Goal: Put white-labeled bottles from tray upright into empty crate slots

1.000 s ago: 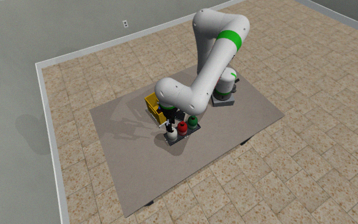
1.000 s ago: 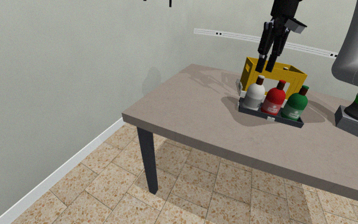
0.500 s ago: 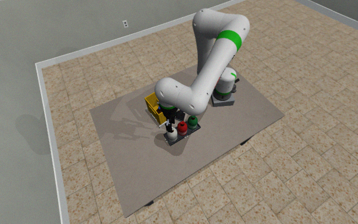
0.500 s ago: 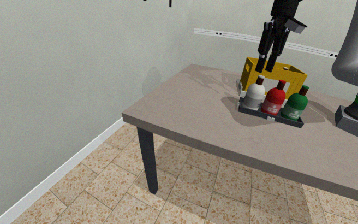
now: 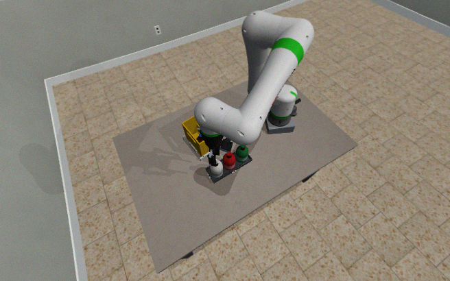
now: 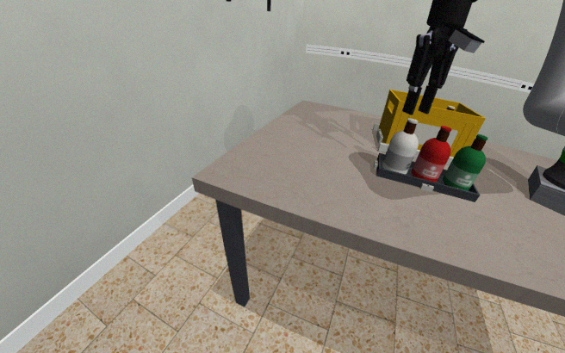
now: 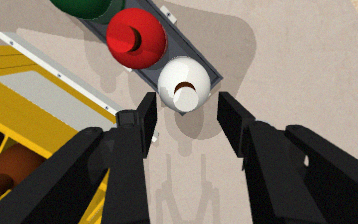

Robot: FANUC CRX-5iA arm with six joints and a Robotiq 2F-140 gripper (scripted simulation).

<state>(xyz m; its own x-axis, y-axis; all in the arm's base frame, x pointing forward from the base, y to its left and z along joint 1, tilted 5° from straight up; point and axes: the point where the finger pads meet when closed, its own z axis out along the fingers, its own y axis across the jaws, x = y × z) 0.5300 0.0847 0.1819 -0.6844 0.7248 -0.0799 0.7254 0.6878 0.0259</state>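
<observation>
Right now my hand is 13 cm above the white bottle. From my hand the other things lie so: green bottle: 18 cm behind, 13 cm below; then dark tray: 9 cm behind, 20 cm below; then red bottle: 9 cm behind, 13 cm below.
</observation>
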